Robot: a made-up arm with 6 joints. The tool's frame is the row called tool. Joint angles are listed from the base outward. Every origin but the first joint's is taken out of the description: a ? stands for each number. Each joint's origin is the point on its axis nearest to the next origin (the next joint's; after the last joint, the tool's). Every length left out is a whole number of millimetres.
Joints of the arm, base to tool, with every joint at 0 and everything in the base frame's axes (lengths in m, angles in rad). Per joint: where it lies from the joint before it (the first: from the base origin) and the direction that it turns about. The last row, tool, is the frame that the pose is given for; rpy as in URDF.
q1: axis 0 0 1 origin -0.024 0.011 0.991
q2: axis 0 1 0 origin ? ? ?
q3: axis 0 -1 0 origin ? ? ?
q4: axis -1 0 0 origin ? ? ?
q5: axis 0 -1 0 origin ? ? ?
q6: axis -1 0 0 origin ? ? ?
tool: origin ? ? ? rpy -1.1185 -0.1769 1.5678
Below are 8 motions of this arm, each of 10 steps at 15 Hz.
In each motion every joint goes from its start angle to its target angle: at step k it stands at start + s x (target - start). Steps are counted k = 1, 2, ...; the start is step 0. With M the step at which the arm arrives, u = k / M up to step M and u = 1 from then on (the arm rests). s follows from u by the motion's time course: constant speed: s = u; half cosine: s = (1 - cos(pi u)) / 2; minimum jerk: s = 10 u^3 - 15 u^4 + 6 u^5.
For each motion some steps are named. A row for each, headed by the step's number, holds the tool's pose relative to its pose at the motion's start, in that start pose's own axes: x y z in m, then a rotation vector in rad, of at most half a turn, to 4 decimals.
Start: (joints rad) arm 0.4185 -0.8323 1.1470 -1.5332 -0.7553 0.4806
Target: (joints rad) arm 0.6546 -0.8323 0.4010 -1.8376 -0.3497 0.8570
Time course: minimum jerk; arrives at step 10
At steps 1, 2, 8, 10:
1: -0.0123 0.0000 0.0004 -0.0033 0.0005 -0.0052
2: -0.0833 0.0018 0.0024 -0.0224 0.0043 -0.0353
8: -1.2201 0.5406 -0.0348 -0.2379 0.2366 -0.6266
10: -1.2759 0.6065 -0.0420 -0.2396 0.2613 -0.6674

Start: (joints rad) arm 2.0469 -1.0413 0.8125 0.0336 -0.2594 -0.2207
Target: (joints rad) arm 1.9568 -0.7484 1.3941 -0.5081 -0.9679 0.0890
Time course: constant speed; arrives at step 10
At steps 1, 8, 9, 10:
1: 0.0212 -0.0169 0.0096 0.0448 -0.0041 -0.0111
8: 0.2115 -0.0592 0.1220 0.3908 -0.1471 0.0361
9: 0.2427 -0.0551 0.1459 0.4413 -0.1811 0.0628
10: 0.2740 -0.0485 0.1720 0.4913 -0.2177 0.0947

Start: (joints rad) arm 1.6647 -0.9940 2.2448 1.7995 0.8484 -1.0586
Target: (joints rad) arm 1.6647 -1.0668 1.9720 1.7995 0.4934 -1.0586
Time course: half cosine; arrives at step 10
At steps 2, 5, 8, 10:
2: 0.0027 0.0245 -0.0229 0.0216 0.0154 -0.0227
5: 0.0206 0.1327 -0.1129 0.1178 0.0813 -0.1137
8: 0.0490 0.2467 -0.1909 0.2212 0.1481 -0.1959
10: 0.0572 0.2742 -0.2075 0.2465 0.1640 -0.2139

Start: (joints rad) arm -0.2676 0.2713 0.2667 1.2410 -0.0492 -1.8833
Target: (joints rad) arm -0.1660 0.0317 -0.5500 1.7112 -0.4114 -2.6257
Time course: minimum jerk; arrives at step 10
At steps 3, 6, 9, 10:
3: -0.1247 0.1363 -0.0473 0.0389 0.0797 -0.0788
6: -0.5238 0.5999 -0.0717 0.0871 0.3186 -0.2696
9: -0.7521 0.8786 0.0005 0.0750 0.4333 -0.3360
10: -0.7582 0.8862 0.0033 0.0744 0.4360 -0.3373

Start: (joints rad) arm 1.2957 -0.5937 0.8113 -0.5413 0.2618 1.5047
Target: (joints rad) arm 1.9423 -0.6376 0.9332 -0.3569 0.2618 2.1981
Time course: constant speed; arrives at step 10
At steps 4, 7, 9, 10:
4: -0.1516 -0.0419 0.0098 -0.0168 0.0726 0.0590
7: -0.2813 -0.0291 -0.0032 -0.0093 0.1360 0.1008
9: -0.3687 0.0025 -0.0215 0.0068 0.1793 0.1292
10: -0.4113 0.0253 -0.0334 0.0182 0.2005 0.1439

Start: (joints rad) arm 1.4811 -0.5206 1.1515 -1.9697 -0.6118 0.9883
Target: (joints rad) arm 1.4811 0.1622 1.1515 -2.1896 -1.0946 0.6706
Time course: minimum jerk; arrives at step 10
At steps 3, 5, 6, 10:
3: -0.2586 0.1151 -0.0322 0.0661 -0.0456 -0.1355
5: -0.7539 0.4205 -0.0393 0.1725 -0.1434 -0.4239
6: -0.9940 0.6191 -0.0103 0.2131 -0.1986 -0.5825
10: -1.3524 1.0083 0.0923 0.2549 -0.2982 -0.8575

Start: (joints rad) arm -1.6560 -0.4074 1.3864 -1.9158 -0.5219 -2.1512
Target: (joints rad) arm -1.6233 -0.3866 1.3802 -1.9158 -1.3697 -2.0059
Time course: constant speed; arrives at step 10
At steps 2, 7, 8, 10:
2: -0.0203 -0.0290 0.0146 -0.1127 0.1193 -0.0348
7: -0.0707 -0.0839 0.0781 -0.3743 0.4325 -0.1318
8: -0.0799 -0.0912 0.0949 -0.4230 0.4975 -0.1531
10: -0.0964 -0.1018 0.1317 -0.5168 0.6297 -0.1980

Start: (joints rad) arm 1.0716 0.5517 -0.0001 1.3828 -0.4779 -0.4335
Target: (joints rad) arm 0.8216 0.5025 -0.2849 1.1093 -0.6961 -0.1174
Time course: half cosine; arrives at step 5
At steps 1, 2, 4, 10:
1: -0.0049 0.0534 -0.0556 0.0565 -0.0007 0.0053
2: -0.0127 0.2016 -0.1898 0.2050 -0.0105 0.0229
4: -0.0012 0.5654 -0.4236 0.5348 -0.0779 0.0793
10: 0.0050 0.6304 -0.4537 0.5900 -0.0961 0.0909

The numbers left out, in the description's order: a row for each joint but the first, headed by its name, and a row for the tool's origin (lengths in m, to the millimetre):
q2: 0.230 0.030 0.000
q3: -0.022 0.000 0.730
q4: 1.731 0.000 0.204
q5: 0.000 0.039 0.012
q6: 0.273 0.000 0.017
tool: 0.000 0.026 0.008

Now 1 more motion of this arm.
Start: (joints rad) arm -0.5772 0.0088 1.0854 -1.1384 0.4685 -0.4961
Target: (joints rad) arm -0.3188 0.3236 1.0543 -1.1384 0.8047 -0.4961
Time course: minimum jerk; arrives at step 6
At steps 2, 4, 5, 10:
2: -0.1884 0.0086 0.0207 -0.0556 0.0344 -0.0332
4: -0.6916 0.1336 0.1460 -0.1906 0.1457 -0.0992
5: -0.8321 0.1981 0.2029 -0.2249 0.1828 -0.1115
10: -0.8598 0.2126 0.2156 -0.2315 0.1905 -0.1136

